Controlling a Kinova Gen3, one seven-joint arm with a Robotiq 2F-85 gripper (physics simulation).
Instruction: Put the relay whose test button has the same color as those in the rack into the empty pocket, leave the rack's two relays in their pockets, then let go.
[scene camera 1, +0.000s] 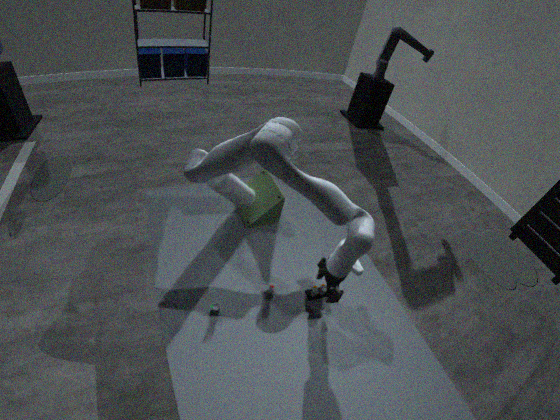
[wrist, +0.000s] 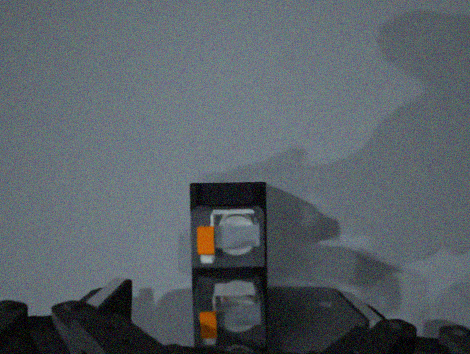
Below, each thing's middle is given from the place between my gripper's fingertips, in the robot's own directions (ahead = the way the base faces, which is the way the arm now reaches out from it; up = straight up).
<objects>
Right now my hand is right at the orange-button relay (wrist: 223, 307). The rest, counted from my hand: black rack (wrist: 233, 193) (20 mm below).
</objects>
